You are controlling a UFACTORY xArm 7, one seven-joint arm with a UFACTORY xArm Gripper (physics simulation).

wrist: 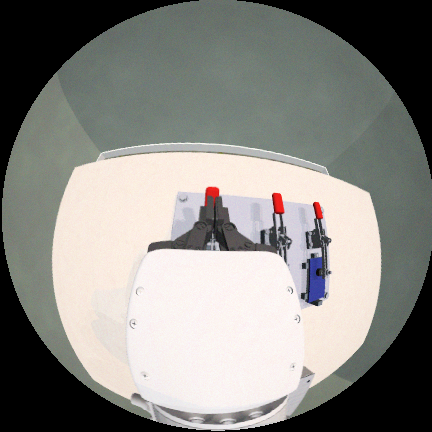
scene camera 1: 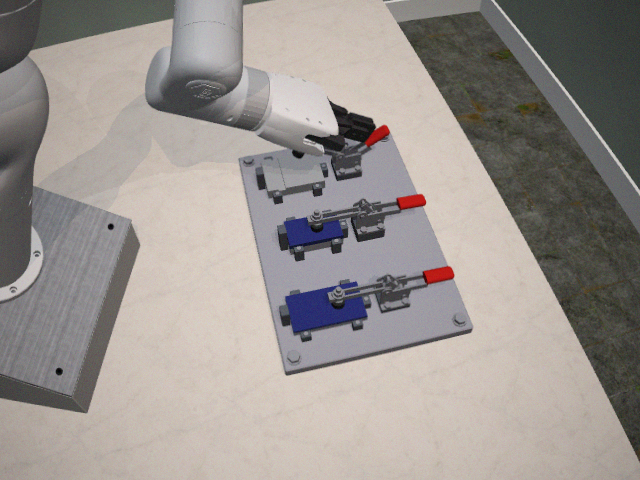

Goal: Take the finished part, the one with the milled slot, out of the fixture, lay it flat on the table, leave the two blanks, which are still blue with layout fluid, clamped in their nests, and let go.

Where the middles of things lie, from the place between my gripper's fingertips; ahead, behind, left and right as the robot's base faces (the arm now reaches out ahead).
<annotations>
I see my gripper 110 mm past the finished part (scene camera 1: pixel 288 174), 60 mm above it and 10 mm to the right of it. Round my hand: fixture plate (scene camera 1: pixel 409 246) 110 mm to the right, 80 mm below, 70 mm behind.
</annotations>
